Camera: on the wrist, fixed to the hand. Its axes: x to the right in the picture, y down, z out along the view.
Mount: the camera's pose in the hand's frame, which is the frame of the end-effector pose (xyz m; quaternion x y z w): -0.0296 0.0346 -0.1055 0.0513 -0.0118 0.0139 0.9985
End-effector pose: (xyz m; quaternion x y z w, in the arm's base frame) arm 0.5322 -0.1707 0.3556 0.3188 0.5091 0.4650 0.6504
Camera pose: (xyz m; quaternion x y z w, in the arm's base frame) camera 0.4199 -0.1918 0.3678 0.3642 0.5201 0.4435 0.6326
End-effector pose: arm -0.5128 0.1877 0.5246 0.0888 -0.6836 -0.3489 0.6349
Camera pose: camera -0.3983 0.1916 0.5159 0.1076 -0.7092 -0.3055 0.6262
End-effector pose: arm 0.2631 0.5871 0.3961 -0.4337 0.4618 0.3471 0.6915
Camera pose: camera 0.1872 0.5009 0.3934 -0.3871 0.4768 0.3376 0.7133
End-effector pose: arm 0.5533 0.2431 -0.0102 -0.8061 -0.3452 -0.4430 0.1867
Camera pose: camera 0.5056 0.1436 0.0218 -0.8053 -0.3584 -0.4125 0.2299
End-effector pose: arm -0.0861 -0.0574 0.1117 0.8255 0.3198 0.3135 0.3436
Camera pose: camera -0.1708 -0.0601 0.1893 0.8500 0.3199 0.2917 0.3001
